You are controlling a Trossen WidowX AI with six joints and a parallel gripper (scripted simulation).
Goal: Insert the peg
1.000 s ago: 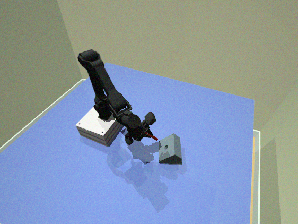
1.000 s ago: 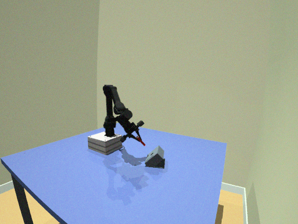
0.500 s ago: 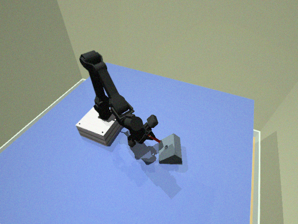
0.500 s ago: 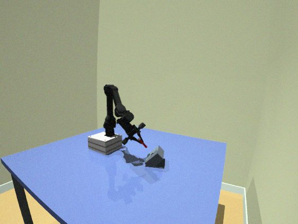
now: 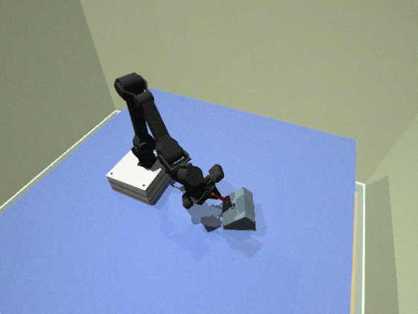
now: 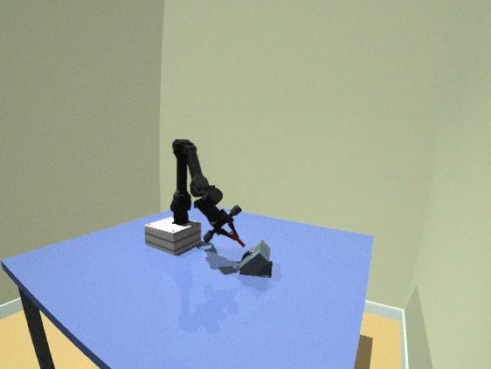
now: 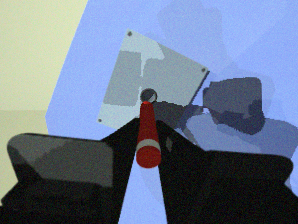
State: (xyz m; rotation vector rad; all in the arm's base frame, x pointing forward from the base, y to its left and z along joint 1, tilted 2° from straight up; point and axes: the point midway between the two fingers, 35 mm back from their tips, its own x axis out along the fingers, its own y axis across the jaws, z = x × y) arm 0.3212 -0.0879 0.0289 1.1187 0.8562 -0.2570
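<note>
The grey sloped panel is 7 cm ahead of my gripper tip, 2 cm to the left of it and 8 cm below it. Round my gripper tip: red round peg (1 cm behind, 1 cm above).
</note>
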